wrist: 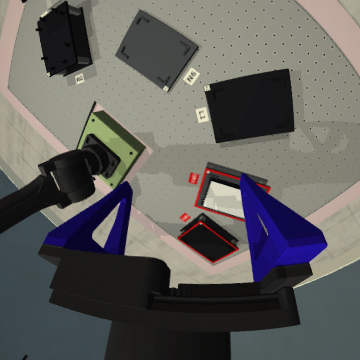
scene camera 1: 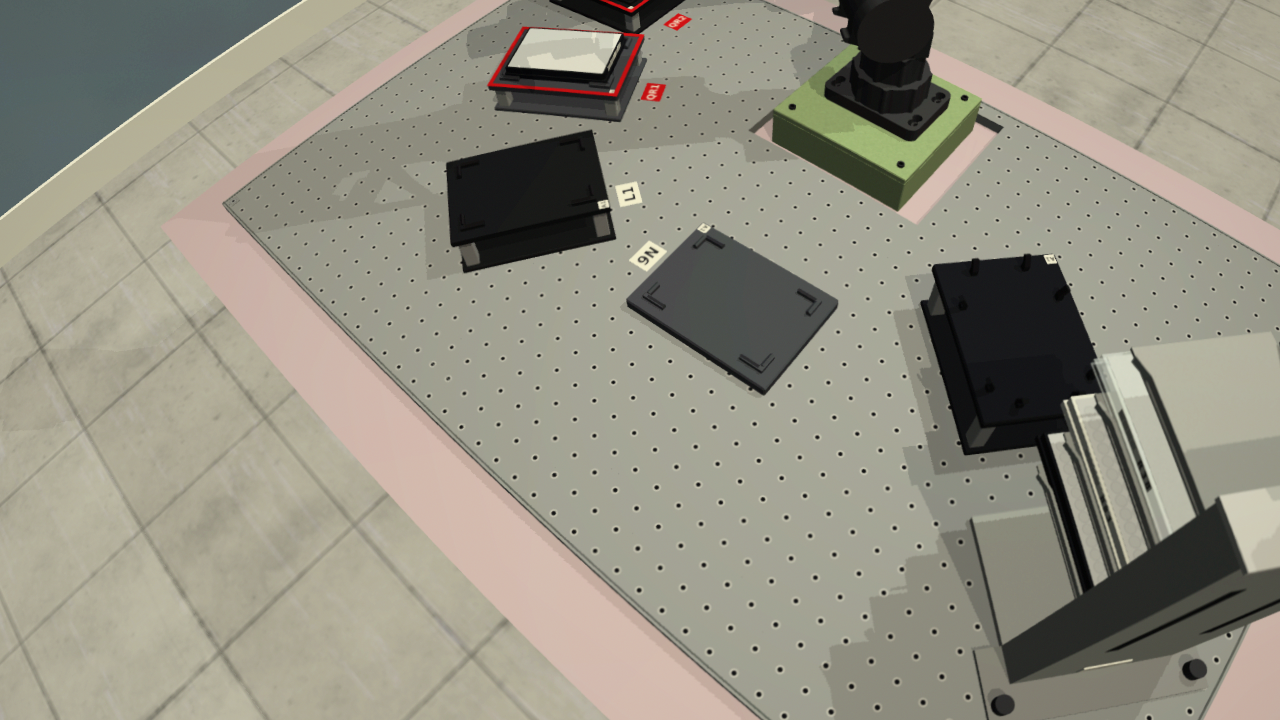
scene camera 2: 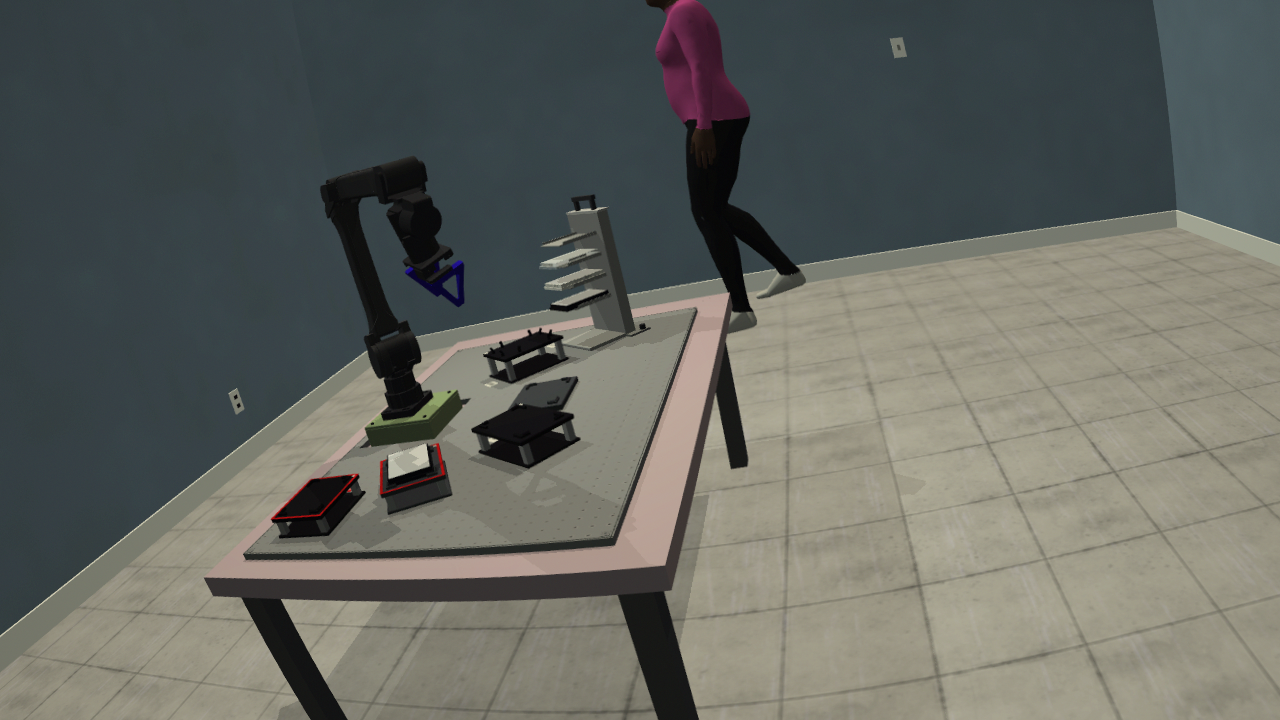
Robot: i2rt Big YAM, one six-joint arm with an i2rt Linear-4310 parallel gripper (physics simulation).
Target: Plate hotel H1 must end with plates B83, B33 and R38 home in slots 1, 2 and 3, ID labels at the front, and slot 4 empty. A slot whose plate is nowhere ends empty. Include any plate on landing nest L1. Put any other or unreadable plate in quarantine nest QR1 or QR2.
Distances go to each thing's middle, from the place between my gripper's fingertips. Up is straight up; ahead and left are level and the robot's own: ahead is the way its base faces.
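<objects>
With respect to the flat N6 nest (scene camera 1: 751, 317), my hand is 200 mm to the right of it, 40 mm short of it and 280 mm above it.
</objects>
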